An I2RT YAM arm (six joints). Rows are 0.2 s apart.
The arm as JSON. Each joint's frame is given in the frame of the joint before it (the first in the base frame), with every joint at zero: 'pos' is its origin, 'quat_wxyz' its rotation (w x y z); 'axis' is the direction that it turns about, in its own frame. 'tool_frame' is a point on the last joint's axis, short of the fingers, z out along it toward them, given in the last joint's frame.
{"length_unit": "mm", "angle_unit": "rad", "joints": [
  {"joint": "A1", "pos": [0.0, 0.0, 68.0], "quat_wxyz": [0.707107, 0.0, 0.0, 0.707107], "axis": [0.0, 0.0, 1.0]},
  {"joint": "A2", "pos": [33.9, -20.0, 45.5], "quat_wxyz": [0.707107, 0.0, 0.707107, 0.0], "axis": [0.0, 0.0, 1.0]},
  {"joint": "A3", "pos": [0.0, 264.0, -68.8], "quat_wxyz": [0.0, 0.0, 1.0, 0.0], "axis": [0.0, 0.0, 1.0]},
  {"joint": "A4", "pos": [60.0, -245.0, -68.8], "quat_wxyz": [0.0, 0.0, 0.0, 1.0], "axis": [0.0, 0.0, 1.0]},
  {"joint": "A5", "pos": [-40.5, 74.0, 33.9], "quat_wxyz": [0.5, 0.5, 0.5, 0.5], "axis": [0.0, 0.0, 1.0]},
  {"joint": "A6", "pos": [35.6, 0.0, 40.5], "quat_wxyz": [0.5, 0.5, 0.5, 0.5], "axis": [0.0, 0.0, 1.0]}
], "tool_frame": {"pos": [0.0, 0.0, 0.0], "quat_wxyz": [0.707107, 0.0, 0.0, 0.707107]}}
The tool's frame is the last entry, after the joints.
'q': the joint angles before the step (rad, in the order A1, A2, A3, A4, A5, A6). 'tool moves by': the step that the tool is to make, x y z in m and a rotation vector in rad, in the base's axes. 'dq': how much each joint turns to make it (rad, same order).
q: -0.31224, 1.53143, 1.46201, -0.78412, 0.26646, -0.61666
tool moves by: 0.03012, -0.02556, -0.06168, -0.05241, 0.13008, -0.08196
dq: -0.03164, 0.16290, -0.05226, 0.11444, 0.10301, -0.01791
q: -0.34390, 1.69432, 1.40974, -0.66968, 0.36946, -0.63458
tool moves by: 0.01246, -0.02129, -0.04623, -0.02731, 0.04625, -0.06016
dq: -0.03699, 0.10718, -0.05228, 0.12780, 0.04768, -0.00496
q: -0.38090, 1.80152, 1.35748, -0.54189, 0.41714, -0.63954
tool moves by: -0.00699, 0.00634, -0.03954, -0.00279, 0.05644, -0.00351
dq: 0.01107, 0.02328, -0.12321, 0.09499, 0.02747, 0.00000
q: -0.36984, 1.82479, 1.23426, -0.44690, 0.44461, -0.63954
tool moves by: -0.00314, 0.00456, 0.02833, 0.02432, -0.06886, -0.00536
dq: 0.00535, -0.06103, 0.03434, -0.05532, -0.03471, 0.03738
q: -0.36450, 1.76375, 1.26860, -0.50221, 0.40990, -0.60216
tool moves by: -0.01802, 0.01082, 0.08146, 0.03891, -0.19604, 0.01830
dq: 0.00153, -0.16173, 0.11026, -0.12169, -0.09461, 0.05417
